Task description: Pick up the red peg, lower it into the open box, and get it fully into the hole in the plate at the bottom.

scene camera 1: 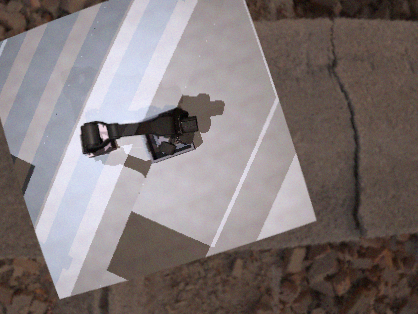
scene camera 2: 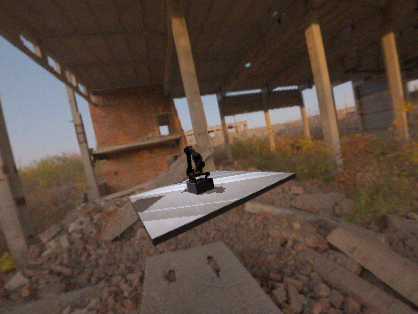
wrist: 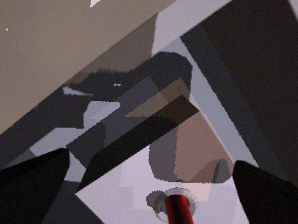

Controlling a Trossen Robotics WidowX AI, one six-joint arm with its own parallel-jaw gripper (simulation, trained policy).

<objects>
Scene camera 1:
box: 151, 141
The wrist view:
gripper: 152, 162
pale plate: 174, 151
</objects>
